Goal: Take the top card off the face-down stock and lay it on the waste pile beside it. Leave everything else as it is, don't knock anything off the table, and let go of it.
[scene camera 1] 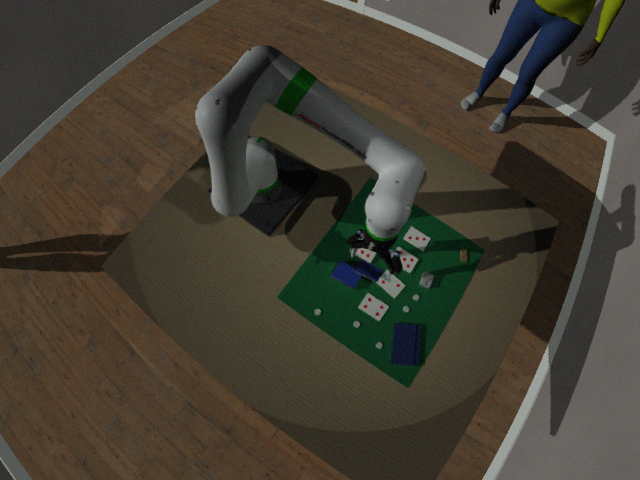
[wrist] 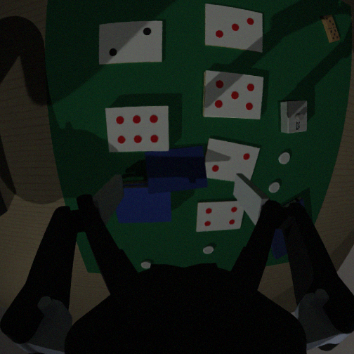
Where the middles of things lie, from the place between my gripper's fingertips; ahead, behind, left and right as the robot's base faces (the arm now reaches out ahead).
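From my hand: green mat (scene camera 1: 312, 287), 7 cm ahead, 2 cm to the left, 9 cm below; grey box (wrist: 293, 114), 21 cm ahead, 5 cm to the left, 6 cm below. Nearest to my hand of the things named here, going by their middles: the mat.
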